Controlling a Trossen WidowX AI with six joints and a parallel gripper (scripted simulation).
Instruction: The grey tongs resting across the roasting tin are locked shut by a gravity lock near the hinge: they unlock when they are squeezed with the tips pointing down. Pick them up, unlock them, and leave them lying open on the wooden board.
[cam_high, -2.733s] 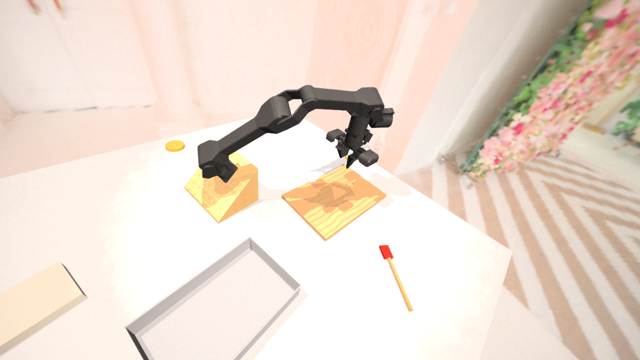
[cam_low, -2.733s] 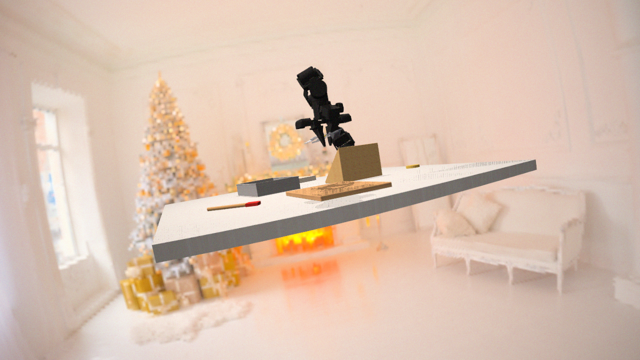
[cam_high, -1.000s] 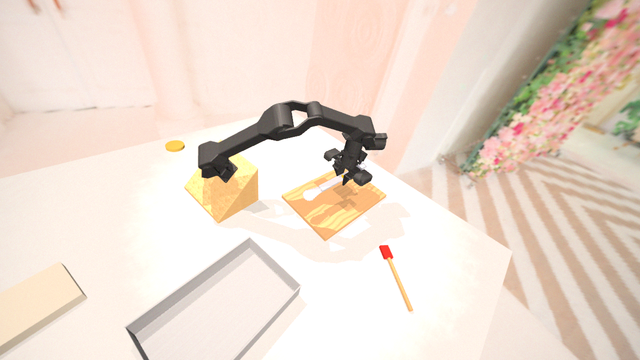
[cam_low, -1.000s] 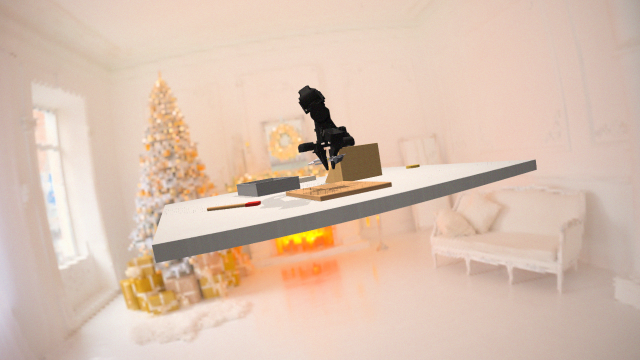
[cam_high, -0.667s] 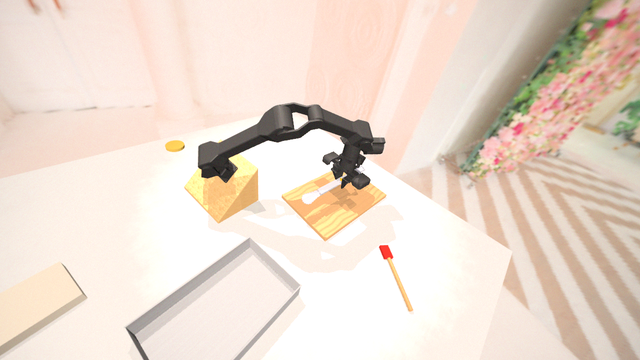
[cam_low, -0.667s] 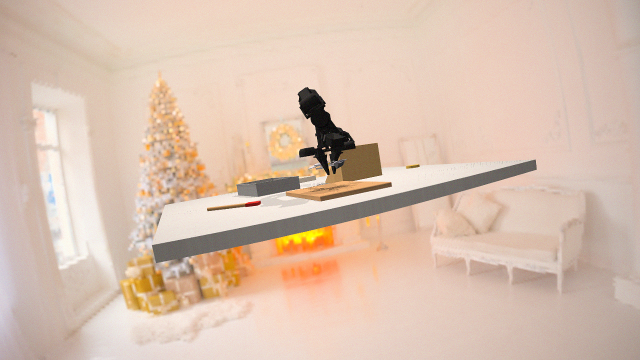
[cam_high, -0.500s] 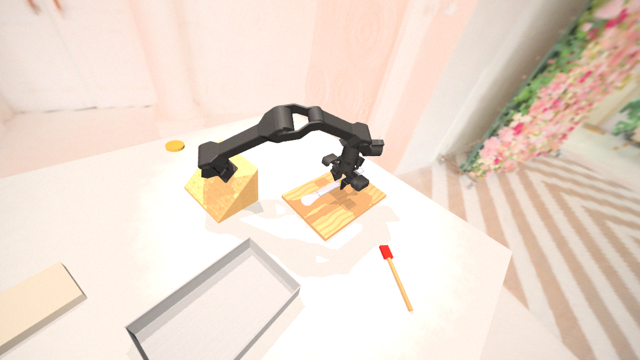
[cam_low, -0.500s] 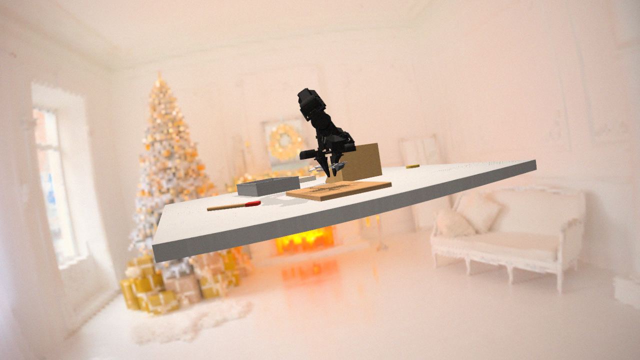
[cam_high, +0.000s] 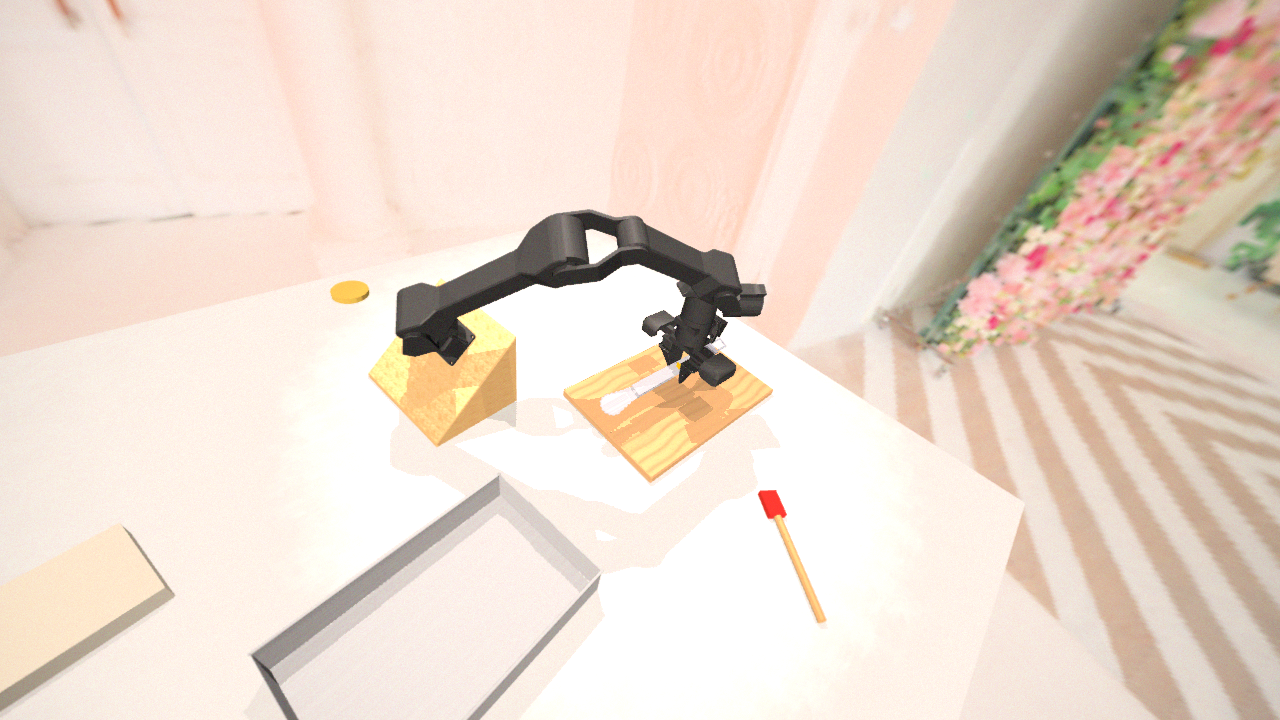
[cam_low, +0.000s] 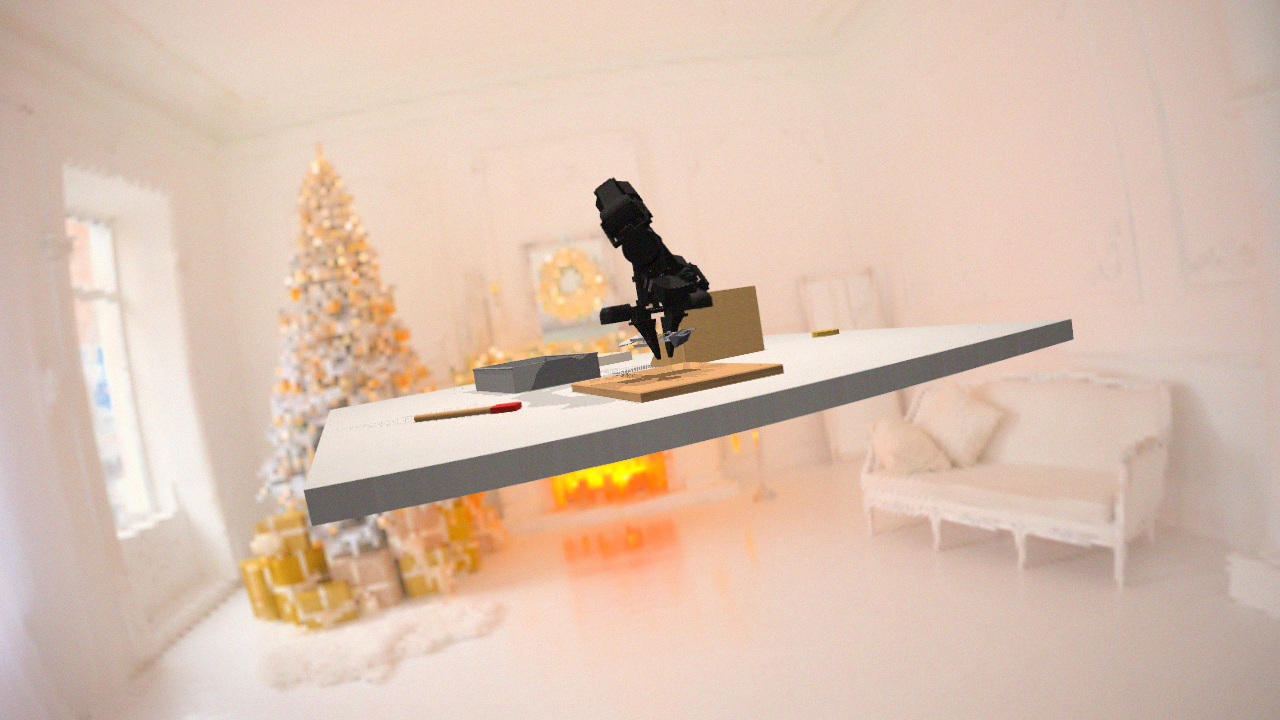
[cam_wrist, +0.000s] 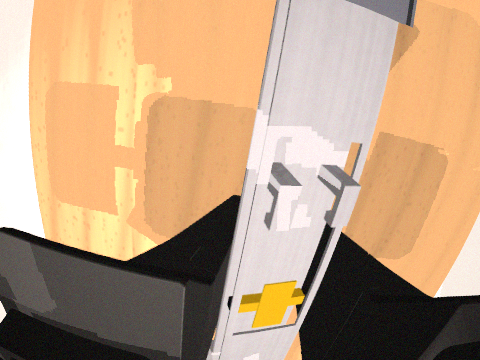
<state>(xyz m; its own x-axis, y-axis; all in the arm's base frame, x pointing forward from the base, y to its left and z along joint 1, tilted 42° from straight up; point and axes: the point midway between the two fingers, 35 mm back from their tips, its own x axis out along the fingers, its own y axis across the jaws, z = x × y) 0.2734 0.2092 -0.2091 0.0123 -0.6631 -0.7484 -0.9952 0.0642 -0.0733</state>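
Right now the yellow lock piece is 4 cm above my gripper tip. The rest, counted from my gripper tip: roasting tin: 52 cm to the right, 7 cm ahead, 2 cm below; then wooden board: 4 cm below; then beige slab: 82 cm to the right, 22 cm behind, 3 cm below.
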